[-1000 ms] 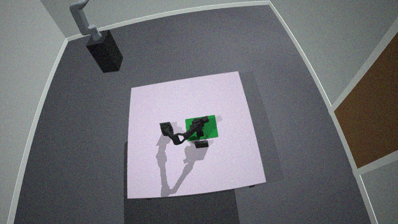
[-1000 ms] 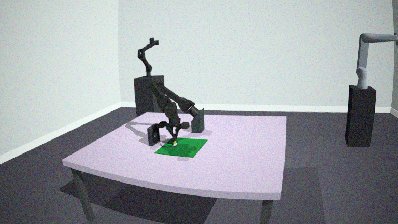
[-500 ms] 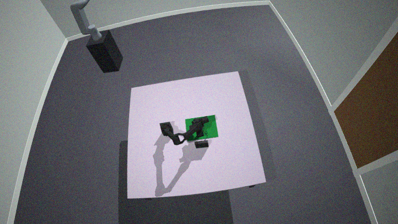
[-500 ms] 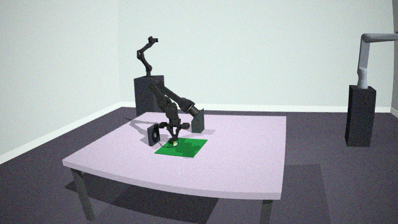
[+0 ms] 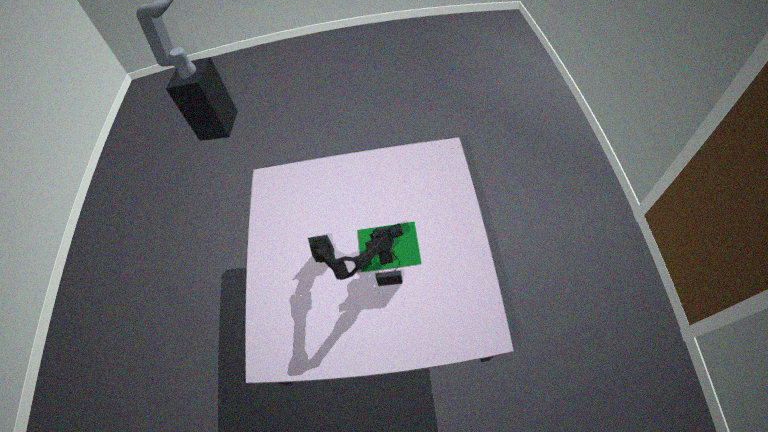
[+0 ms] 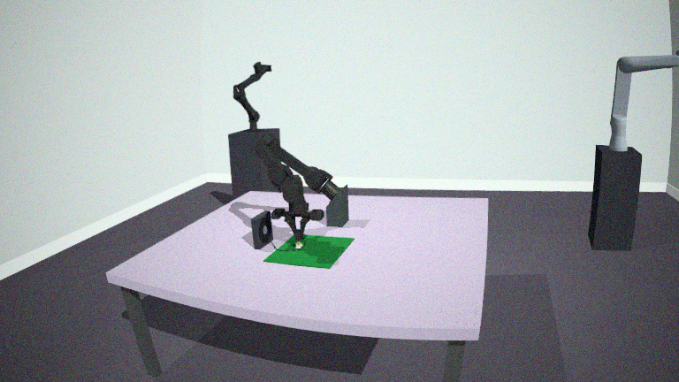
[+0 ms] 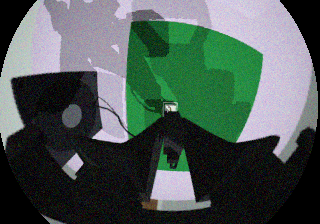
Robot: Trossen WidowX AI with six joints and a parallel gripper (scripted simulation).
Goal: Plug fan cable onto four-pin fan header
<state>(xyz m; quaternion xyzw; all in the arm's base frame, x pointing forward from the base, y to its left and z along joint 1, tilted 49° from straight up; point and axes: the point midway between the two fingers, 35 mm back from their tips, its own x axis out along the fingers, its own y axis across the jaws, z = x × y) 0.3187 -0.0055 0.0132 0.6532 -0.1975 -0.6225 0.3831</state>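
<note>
Right now the dark plug is 10 mm ahead of my gripper tip and 10 mm above it. Also, from my gripper tip: four-pin header: 10 mm ahead, 40 mm below; green board: 20 mm ahead, 50 mm to the left, 60 mm below; black fan: 20 mm ahead, 140 mm to the right, 20 mm above.
</note>
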